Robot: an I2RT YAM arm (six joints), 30 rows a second.
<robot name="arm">
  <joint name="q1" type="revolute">
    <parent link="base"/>
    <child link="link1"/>
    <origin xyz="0 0 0.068" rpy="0 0 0"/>
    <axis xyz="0 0 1"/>
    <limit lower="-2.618" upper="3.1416"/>
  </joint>
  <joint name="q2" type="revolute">
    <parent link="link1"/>
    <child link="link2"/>
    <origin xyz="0.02 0.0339 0.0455" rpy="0 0 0"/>
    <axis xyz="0 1 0"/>
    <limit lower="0" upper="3.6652"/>
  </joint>
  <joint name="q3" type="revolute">
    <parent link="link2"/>
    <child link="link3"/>
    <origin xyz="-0.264 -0.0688 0" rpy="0 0 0"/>
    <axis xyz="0 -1 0"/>
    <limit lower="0" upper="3.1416"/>
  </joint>
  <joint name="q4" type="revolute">
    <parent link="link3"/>
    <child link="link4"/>
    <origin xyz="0.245 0.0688 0.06" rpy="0 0 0"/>
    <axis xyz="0 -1 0"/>
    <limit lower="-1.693" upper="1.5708"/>
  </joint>
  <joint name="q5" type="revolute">
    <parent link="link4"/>
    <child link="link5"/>
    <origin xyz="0.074 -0.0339 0.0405" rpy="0 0 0"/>
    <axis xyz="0 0 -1"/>
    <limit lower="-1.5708" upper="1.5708"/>
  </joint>
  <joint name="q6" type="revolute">
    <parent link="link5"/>
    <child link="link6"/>
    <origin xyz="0.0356 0 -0.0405" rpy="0 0 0"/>
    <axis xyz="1 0 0"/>
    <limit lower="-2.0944" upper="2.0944"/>
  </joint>
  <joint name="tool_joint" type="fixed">
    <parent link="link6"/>
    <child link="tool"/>
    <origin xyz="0 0 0" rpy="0 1.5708 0"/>
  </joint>
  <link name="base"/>
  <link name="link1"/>
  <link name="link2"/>
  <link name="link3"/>
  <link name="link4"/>
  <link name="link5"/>
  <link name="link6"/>
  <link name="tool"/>
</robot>
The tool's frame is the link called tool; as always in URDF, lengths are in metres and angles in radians.
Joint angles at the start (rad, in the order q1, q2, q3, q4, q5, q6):
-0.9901 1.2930 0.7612 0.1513 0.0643 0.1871
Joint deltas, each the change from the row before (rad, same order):
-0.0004 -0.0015 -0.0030 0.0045 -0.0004 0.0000
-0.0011 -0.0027 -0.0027 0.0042 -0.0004 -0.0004
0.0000 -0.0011 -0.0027 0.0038 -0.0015 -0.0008
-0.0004 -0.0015 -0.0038 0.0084 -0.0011 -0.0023
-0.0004 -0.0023 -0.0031 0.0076 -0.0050 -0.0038
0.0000 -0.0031 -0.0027 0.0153 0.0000 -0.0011
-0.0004 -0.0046 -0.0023 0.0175 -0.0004 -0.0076
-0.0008 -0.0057 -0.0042 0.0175 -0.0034 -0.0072
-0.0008 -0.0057 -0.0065 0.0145 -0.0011 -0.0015
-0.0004 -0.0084 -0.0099 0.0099 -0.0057 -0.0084
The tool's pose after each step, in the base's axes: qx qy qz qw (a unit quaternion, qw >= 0); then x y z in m. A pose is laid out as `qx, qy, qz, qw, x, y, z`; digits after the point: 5 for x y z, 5 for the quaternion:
0.47410, 0.67761, -0.24389, 0.50655, 0.15738, -0.24421, 0.25401
0.47364, 0.67650, -0.24477, 0.50805, 0.15684, -0.24394, 0.25424
0.47271, 0.67640, -0.24474, 0.50905, 0.15672, -0.24365, 0.25400
0.47092, 0.67556, -0.24596, 0.51123, 0.15649, -0.24344, 0.25396
0.46762, 0.67554, -0.24621, 0.51416, 0.15634, -0.24310, 0.25429
0.46491, 0.67195, -0.24892, 0.51998, 0.15625, -0.24296, 0.25576
0.45943, 0.66877, -0.25393, 0.52650, 0.15601, -0.24277, 0.25802
0.45359, 0.66602, -0.25774, 0.53315, 0.15554, -0.24226, 0.25992
0.45098, 0.66288, -0.26008, 0.53811, 0.15481, -0.24148, 0.26071
0.44562, 0.66350, -0.26170, 0.54103, 0.15382, -0.23980, 0.26055

